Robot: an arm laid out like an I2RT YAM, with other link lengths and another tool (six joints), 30 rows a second.
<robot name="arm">
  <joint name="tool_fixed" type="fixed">
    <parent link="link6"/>
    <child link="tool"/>
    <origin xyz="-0.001 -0.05 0.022" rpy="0 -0.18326 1.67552"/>
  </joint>
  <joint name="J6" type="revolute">
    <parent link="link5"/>
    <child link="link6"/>
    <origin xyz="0 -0.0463 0.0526" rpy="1.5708 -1.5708 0"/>
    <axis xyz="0 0 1"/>
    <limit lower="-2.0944" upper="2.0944"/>
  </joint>
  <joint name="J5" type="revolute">
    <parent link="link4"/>
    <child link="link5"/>
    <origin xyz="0.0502 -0.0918 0.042" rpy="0 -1.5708 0"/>
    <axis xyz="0 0 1"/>
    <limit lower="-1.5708" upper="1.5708"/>
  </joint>
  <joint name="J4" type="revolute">
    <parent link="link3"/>
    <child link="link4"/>
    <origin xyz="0.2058 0.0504 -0.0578" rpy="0 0 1.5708"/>
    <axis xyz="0 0 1"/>
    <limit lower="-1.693" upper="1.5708"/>
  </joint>
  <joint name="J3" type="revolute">
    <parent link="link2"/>
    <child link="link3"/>
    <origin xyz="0 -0.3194 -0.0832" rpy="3.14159 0 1.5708"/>
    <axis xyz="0 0 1"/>
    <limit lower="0" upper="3.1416"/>
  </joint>
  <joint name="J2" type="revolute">
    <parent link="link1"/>
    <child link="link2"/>
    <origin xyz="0.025 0.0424 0.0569" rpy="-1.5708 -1.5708 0"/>
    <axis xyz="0 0 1"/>
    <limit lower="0" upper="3.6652"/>
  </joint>
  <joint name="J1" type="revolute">
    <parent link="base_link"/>
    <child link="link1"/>
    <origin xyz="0 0 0.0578"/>
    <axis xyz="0 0 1"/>
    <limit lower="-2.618" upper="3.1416"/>
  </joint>
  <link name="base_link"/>
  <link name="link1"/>
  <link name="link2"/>
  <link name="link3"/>
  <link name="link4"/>
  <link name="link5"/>
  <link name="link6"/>
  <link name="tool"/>
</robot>
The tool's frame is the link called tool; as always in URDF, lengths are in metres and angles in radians.
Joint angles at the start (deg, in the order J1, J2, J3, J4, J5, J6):
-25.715, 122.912, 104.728, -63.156, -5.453, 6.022
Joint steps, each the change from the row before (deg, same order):
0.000, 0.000, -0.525, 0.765, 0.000, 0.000
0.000, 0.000, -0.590, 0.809, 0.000, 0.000
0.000, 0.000, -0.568, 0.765, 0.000, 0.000
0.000, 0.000, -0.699, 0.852, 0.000, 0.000
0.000, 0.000, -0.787, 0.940, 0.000, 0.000
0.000, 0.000, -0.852, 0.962, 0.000, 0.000
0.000, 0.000, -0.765, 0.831, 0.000, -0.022
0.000, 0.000, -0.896, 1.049, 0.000, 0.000
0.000, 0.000, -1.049, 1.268, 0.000, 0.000
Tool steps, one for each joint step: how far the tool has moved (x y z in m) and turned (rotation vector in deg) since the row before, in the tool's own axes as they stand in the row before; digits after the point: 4 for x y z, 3 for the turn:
0.0002, 0.0003, 0.0019, -0.234, 0.050, 0.020
0.0002, 0.0001, 0.0021, -0.213, 0.045, 0.018
0.0002, 0.0001, 0.0020, -0.192, 0.041, 0.017
0.0002, -0.0002, 0.0025, -0.149, 0.032, 0.013
0.0002, -0.0003, 0.0028, -0.149, 0.032, 0.013
0.0001, -0.0006, 0.0030, -0.107, 0.023, 0.009
0.0001, -0.0006, 0.0027, -0.068, 0.014, -0.016
0.0001, -0.0006, 0.0032, -0.149, 0.032, 0.013
0.0002, -0.0006, 0.0037, -0.213, 0.045, 0.018

